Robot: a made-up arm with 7 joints.
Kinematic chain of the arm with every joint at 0, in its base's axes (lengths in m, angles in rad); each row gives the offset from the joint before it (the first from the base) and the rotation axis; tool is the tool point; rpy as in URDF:
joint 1: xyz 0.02 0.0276 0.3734 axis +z
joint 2: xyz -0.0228 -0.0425 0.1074 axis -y
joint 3: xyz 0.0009 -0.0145 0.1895 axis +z
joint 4: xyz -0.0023 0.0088 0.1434 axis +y
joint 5: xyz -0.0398 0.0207 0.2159 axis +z
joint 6: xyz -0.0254 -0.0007 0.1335 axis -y
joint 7: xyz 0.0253 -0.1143 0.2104 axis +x
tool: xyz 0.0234 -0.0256 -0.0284 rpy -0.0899 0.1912 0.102
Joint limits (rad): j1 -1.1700..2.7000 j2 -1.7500..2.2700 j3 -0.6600..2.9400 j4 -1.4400..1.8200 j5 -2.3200..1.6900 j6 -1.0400..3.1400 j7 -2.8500..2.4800
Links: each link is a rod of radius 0.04 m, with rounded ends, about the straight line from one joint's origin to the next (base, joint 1, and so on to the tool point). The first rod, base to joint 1, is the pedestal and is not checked.
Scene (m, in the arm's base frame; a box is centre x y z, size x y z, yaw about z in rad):
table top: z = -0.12
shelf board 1: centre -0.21 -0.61 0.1 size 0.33 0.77 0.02 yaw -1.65
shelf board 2: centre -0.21 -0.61 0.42 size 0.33 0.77 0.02 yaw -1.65
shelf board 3: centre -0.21 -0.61 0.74 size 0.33 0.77 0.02 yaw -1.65
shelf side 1: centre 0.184 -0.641 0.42 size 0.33 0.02 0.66 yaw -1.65
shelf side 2: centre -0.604 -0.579 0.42 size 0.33 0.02 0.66 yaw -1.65
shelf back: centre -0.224 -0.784 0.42 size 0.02 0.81 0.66 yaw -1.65
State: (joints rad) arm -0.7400 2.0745 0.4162 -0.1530 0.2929 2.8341 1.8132
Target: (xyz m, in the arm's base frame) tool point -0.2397 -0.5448 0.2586
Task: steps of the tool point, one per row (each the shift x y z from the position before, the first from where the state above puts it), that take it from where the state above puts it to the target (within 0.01 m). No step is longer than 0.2 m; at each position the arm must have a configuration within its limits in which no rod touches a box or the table.
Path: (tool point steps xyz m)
1: -0.0476 -0.1293 0.0131
2: -0.0109 -0.1454 0.0179
3: 0.0318 -0.1504 0.0234
4: 0.0766 -0.1425 0.0292
5: 0.1193 -0.1203 0.0350

